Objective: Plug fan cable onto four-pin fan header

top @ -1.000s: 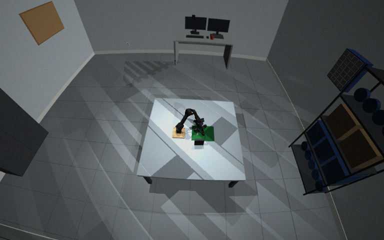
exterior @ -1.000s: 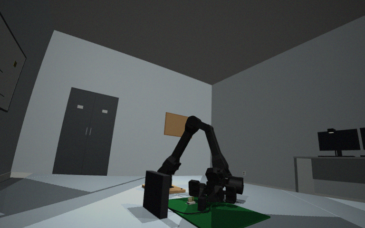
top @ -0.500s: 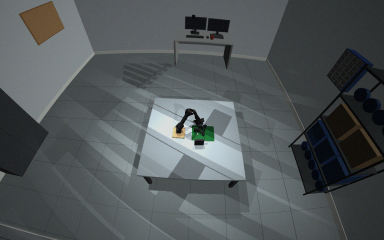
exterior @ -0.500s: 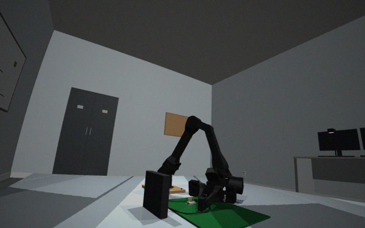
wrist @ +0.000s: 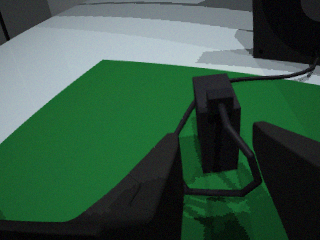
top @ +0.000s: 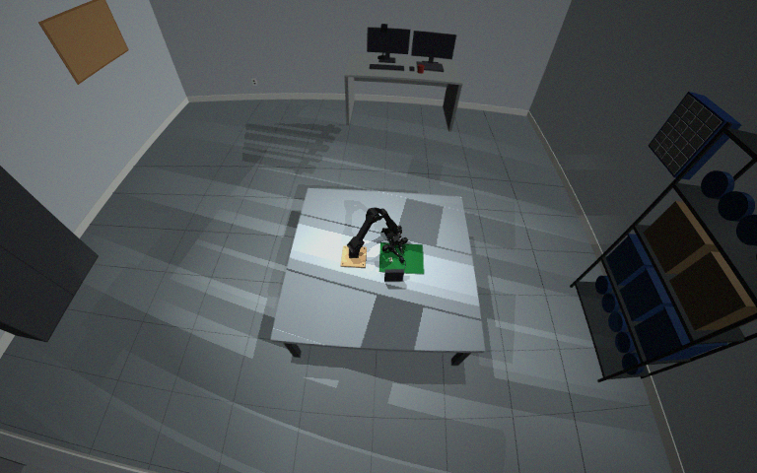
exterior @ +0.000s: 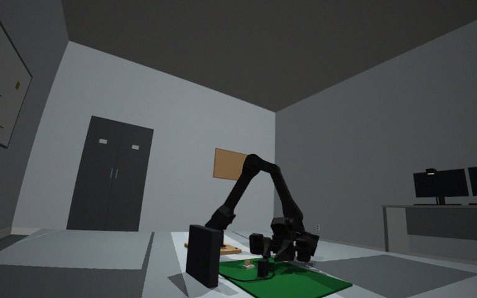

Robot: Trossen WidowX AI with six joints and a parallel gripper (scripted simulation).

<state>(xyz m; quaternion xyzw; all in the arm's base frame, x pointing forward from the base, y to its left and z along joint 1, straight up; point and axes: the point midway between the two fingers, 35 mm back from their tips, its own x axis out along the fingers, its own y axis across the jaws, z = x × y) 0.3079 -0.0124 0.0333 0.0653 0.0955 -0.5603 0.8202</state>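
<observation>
Right now my gripper tip is 1 cm short of the black fan plug, 3 cm to the left of it and 2 cm above it. Round my gripper tip: green board 1 cm ahead, 5 cm below; then black fan 6 cm behind, 16 cm to the right, 2 cm above; then four-pin header 7 cm behind, 1 cm to the right, 4 cm below.
</observation>
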